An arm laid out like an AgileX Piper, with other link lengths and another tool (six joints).
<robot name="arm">
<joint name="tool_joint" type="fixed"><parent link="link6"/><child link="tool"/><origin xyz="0.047 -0.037 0.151" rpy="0 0.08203 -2.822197"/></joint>
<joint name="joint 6" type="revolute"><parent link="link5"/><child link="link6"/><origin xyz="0 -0.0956 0" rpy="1.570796 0 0"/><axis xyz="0 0 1"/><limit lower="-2.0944" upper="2.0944"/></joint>
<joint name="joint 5" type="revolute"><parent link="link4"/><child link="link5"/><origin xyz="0 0 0" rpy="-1.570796 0 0"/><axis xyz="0 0 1"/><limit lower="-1.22" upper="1.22"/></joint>
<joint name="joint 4" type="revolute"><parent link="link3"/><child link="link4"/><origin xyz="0.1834 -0.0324 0" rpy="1.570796 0 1.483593"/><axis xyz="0 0 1"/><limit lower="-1.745" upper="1.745"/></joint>
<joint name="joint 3" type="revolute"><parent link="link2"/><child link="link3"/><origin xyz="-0.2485 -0.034 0"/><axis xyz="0 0 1"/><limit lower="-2.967" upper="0"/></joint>
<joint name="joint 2" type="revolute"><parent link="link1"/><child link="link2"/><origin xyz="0 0 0" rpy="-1.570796 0 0"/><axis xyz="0 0 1"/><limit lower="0" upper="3.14"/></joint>
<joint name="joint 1" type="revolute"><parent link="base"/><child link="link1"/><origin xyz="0 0 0.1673"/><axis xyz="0 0 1"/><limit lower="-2.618" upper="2.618"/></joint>
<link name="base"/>
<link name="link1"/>
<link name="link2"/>
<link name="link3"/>
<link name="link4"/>
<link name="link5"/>
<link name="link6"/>
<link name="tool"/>
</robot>
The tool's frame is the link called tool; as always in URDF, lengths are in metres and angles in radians.
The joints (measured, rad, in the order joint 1, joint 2, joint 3, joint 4, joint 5, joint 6), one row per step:
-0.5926 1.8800 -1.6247 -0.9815 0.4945 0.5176
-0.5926 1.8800 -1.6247 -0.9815 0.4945 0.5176
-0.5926 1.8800 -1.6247 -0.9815 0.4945 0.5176
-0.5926 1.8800 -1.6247 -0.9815 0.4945 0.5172
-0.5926 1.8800 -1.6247 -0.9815 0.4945 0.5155
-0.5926 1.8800 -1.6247 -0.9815 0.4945 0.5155
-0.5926 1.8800 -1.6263 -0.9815 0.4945 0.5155
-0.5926 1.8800 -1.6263 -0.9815 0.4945 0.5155
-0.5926 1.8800 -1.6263 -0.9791 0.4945 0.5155
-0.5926 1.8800 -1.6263 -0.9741 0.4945 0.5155
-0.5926 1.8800 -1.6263 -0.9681 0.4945 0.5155
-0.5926 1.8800 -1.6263 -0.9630 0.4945 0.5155
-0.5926 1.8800 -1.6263 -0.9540 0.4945 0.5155
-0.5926 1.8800 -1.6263 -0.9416 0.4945 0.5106
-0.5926 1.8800 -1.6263 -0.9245 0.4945 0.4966
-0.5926 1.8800 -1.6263 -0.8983 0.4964 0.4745
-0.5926 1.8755 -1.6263 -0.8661 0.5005 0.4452
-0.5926 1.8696 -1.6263 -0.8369 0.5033 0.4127
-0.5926 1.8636 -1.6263 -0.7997 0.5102 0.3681
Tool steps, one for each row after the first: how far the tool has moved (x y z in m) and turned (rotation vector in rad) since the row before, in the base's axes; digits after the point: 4 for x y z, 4 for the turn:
0.0000 0.0000 0.0000 0.0000 0.0000 0.0000
0.0000 0.0000 0.0000 0.0000 0.0000 0.0000
0.0000 0.0000 0.0000 -0.0002 0.0003 0.0002
0.0000 0.0000 0.0001 -0.0008 0.0013 0.0007
0.0000 0.0000 0.0000 0.0000 0.0000 0.0000
0.0002 -0.0001 0.0006 -0.0009 -0.0013 0.0000
0.0000 0.0000 0.0000 0.0000 0.0000 0.0000
0.0001 0.0002 -0.0003 0.0020 -0.0013 -0.0004
0.0001 0.0004 -0.0007 0.0041 -0.0028 -0.0008
0.0002 0.0005 -0.0009 0.0049 -0.0033 -0.0010
0.0002 0.0004 -0.0007 0.0042 -0.0028 -0.0008
0.0003 0.0008 -0.0013 0.0074 -0.0050 -0.0015
0.0004 0.0010 -0.0015 0.0079 -0.0030 0.0000
0.0005 0.0011 -0.0017 0.0074 0.0014 0.0031
0.0003 0.0017 -0.0027 0.0115 0.0037 0.0037
-0.0002 0.0022 -0.0012 0.0111 0.0033 0.0046
-0.0001 0.0020 0.0001 0.0060 0.0053 0.0080
-0.0006 0.0024 -0.0007 0.0079 0.0122 0.0099

